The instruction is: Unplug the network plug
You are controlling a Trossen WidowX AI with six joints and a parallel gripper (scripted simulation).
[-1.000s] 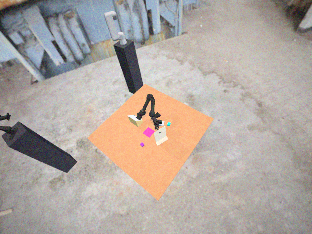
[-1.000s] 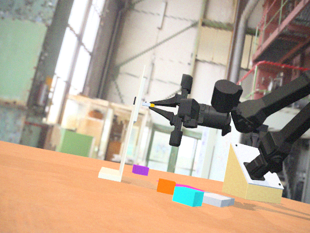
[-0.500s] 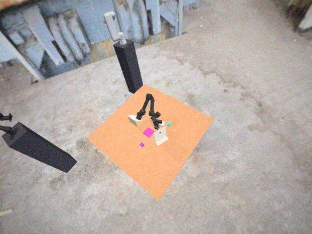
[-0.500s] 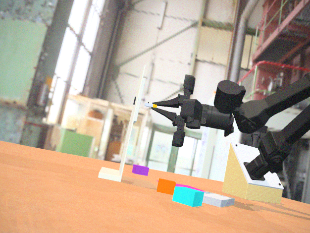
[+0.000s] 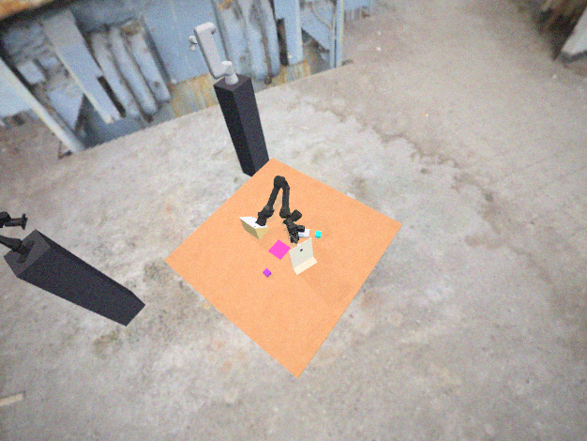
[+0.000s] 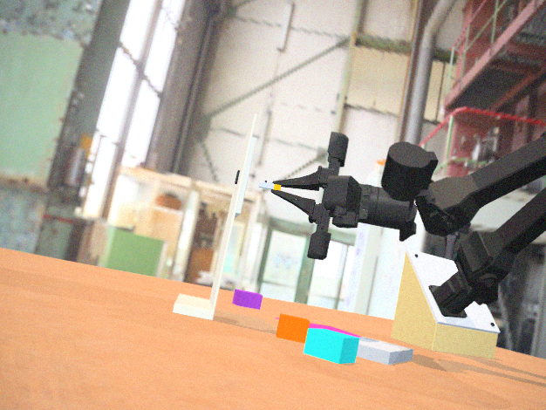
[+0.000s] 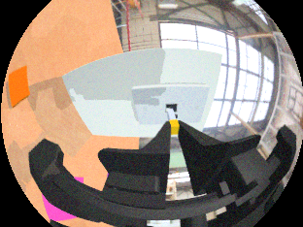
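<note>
My gripper tip is 170 mm past the magenta marked square, 30 mm to the left of it and 200 mm above it. The rest, counted from my gripper tip: orange block: 10 mm behind, 120 mm to the left, 190 mm below; then network plug: 10 mm ahead; then upright panel: 50 mm ahead, 30 mm to the right, 70 mm below.
</note>
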